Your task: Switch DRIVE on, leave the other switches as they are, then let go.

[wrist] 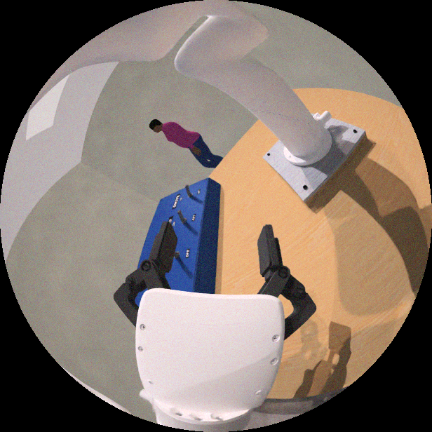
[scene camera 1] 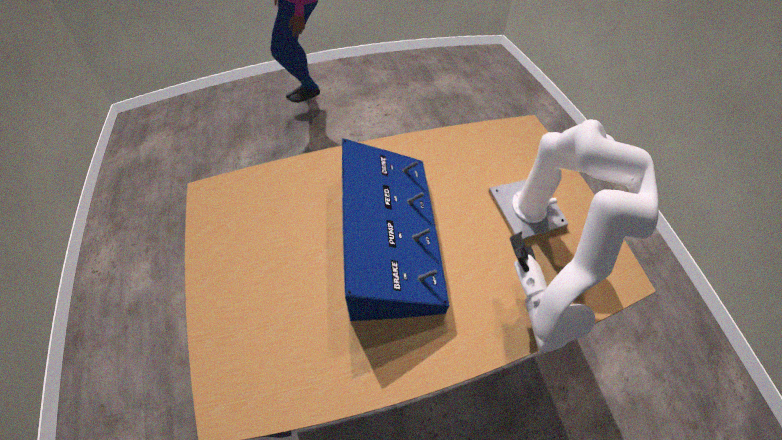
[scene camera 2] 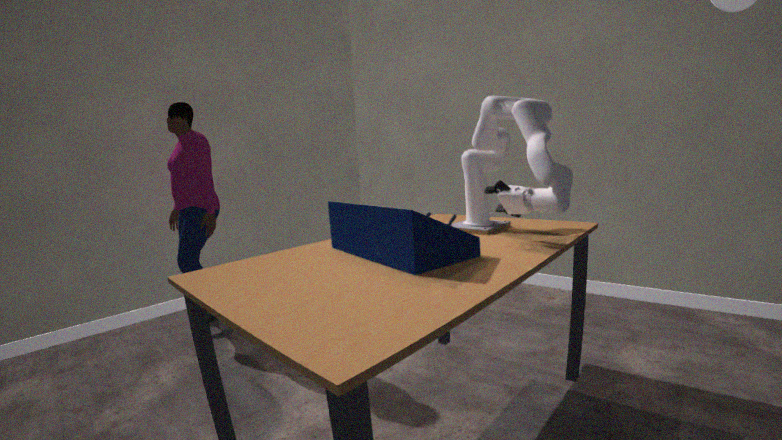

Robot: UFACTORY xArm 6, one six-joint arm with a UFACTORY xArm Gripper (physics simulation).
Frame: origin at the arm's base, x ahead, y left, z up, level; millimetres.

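Seen in the pictures: gripper, between the fingertips: (scene camera 1: 520,241) (scene camera 2: 491,199); arm's base, origin of its link: (scene camera 1: 529,207) (scene camera 2: 477,224).
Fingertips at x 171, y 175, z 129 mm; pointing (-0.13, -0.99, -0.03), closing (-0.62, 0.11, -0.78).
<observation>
Offsets run from my fingertips to a thing's top centre. Level surfaces: height alone.
A sloped blue switch panel (scene camera 1: 360,229) (scene camera 2: 371,235) (wrist: 209,240) stands on the table. In scene camera 1 the DRIVE switch {196 mm ahead, 346 mm right, 21 mm down} (scene camera 1: 410,167) is at the panel's far end, and its dark lever leans toward the low edge on the robot's side. The FEED switch {215 mm ahead, 228 mm right, 21 mm down} (scene camera 1: 415,199), PUMP switch {235 mm ahead, 110 mm right, 21 mm down} (scene camera 1: 421,235) and BRAKE switch {255 mm ahead, 9 mm left, 21 mm down} (scene camera 1: 426,275) lean the same way. In the wrist view the DRIVE lever (wrist: 189,191) is the farthest one. My gripper (scene camera 1: 517,250) (scene camera 2: 493,198) (wrist: 216,231) is open and empty, apart from the panel on its low side, near my base. The BRAKE switch does not show in the wrist view.
The wooden table {150 mm down} (scene camera 1: 262,246) (scene camera 2: 328,317) (wrist: 245,200) carries the panel and my arm's grey base plate (scene camera 1: 505,199) (wrist: 285,167). A person (scene camera 1: 289,49) (scene camera 2: 191,169) (wrist: 182,136) in a magenta top and blue trousers stands beyond the table, past the DRIVE end.
</observation>
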